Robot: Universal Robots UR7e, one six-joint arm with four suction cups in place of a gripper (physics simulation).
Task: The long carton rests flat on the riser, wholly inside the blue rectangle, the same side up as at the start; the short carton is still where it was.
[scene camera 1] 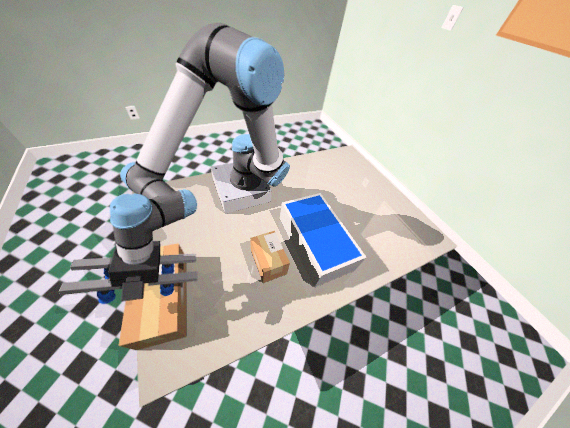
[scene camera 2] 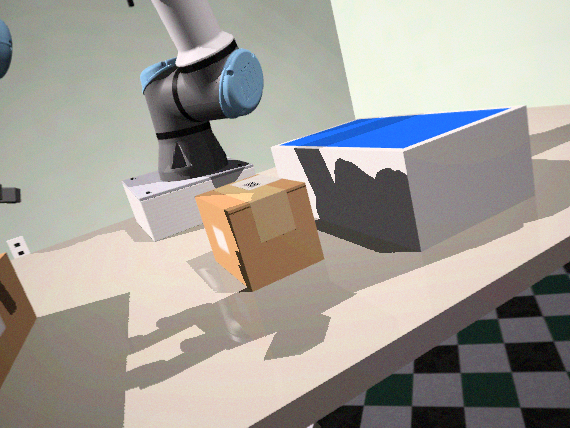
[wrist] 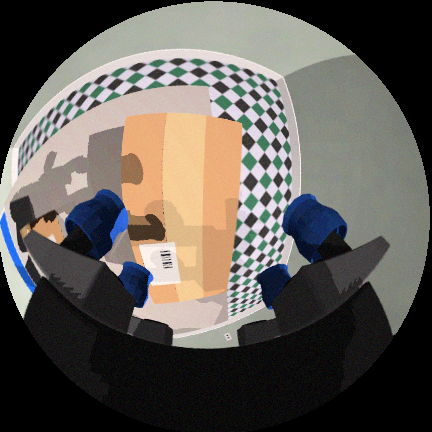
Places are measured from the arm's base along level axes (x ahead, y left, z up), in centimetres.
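Pixels of known places: end effector, tool point: (wrist: 204, 255); arm's base, origin of the base link: (scene camera 1: 245, 179) (scene camera 2: 194, 170).
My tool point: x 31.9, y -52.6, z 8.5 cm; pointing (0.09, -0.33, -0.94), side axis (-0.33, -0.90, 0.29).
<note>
For each thing: its top centre in the pictures, then the offset to it from my tool point. Level surfaces: height alone.
- long carton, middle of its top: (wrist: 184, 231) (scene camera 1: 152, 286) dx -1.2, dy +1.1, dz -7.4 cm
- short carton, middle of its top: (scene camera 2: 245, 189) (scene camera 1: 269, 249) dx +8.1, dy +40.0, dz -7.4 cm
- white riser, middle of its top: (scene camera 2: 374, 129) (scene camera 1: 320, 227) dx +11.9, dy +62.8, dz -5.7 cm
- blue rectangle, middle of its top: (scene camera 2: 374, 129) (scene camera 1: 320, 227) dx +11.9, dy +62.8, dz -5.7 cm
- beige table, its level: dz -17.7 cm
The long carton (scene camera 1: 150, 320) (scene camera 2: 20, 315) (wrist: 185, 150), orange-brown with a paler tape strip and a barcode label, lies flat at the left end of the table. My suction gripper (scene camera 1: 136, 282) (wrist: 206, 254), four blue cups on grey bars, hangs above it, off and holding nothing. In the wrist view the carton shows between the left and right cups. The short carton (scene camera 1: 272, 260) (scene camera 2: 275, 250) (wrist: 47, 227) stands on the table between the long carton and the white riser (scene camera 1: 340, 275) (scene camera 2: 470, 170). The riser's top bears the blue rectangle (scene camera 1: 335, 245) (scene camera 2: 425, 130), with a shadow across it.
The beige table (scene camera 1: 310, 165) (scene camera 2: 390, 295) carries the robot's pale base (scene camera 1: 247, 202) (scene camera 2: 175, 215) behind the short carton. The short carton stands close to the riser's side. The long carton lies by the table's left edge, with checkered floor beyond. Arm shadows fall across the table.
</note>
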